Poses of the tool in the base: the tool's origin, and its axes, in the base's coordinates. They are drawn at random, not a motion.
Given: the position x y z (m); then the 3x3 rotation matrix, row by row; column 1 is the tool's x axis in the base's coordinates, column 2 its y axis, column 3 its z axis. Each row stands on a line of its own.
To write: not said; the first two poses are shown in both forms.
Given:
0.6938 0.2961 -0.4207
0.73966 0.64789 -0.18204
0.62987 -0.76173 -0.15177
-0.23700 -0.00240 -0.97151
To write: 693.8 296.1 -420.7 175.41 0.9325 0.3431 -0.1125
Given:
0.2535 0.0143 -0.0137
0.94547 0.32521 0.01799
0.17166 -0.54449 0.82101
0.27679 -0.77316 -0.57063
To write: 253.5 14.3 -13.7 125.79 -0.9826 -0.1595 -0.0946
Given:
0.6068 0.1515 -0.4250
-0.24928 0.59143 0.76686
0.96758 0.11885 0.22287
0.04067 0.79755 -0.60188
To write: 606.8 151.5 -425.0 150.01 0.5749 0.7265 0.3763
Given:
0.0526 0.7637 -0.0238
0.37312 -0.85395 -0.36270
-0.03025 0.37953 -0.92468
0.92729 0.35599 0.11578
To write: 52.6 763.7 -23.8 93.77 0.6417 -0.6464 0.4127
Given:
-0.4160 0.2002 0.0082
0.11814 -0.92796 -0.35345
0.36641 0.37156 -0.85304
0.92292 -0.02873 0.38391
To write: -416.0 200.2 8.2 93.62 0.4130 -0.6395 0.6485
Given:
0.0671 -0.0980 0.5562
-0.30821 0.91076 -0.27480
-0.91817 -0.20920 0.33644
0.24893 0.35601 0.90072
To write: 67.1 -98.0 556.2 107.96 0.0103 -0.2753 -0.9613
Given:
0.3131 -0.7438 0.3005
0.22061 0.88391 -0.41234
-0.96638 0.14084 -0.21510
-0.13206 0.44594 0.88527
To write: 313.1 -743.8 300.5 82.91 0.3331 -0.1412 -0.9323
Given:
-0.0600 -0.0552 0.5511
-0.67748 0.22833 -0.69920
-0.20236 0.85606 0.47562
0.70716 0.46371 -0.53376
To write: -60.0 -55.2 551.1 132.66 -0.0081 -0.9561 -0.2928
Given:
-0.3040 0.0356 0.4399
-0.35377 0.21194 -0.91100
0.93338 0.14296 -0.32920
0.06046 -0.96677 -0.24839
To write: -304.0 35.6 439.9 136.85 -0.4661 -0.7103 0.5275
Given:
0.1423 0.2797 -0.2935
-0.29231 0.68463 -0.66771
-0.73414 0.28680 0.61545
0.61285 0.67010 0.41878
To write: 142.3 279.7 -293.5 107.06 0.0286 -0.6698 -0.7420
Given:
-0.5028 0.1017 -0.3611
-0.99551 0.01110 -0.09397
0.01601 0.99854 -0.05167
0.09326 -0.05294 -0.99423
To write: -502.8 101.7 -361.1 174.63 -0.0068 -0.9996 0.0262
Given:
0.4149 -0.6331 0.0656
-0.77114 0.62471 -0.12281
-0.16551 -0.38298 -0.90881
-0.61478 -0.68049 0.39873
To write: 414.9 -633.1 65.6 151.37 0.2382 0.5133 -0.8245
